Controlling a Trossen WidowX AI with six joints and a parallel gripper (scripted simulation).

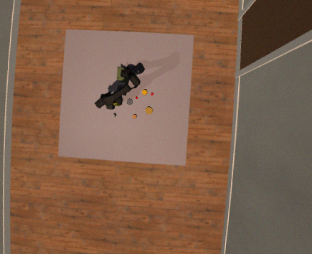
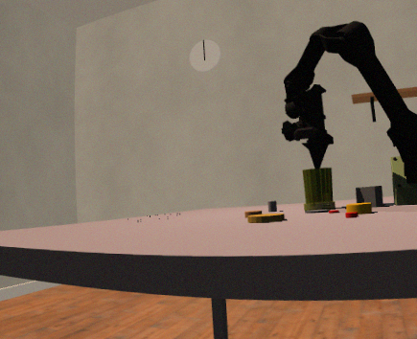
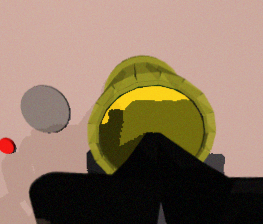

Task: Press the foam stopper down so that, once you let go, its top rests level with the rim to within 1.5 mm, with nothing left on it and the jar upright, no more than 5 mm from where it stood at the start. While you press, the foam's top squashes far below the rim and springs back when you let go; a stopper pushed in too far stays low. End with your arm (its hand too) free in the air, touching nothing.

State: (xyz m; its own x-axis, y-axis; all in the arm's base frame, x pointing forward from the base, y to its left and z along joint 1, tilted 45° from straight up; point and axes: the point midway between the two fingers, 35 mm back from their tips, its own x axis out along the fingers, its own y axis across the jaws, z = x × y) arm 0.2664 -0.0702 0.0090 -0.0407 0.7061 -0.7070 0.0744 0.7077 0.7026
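Now: the foam stopper 5 cm below my hand. From my hand the other things lie so: grey block: 14 cm behind, 12 cm below, 6 cm to the left; then grey disc: 14 cm below, 12 cm to the left, 1 cm behind; then small grey cylinder: 14 cm ahead, 13 cm below, 1 cm to the right.
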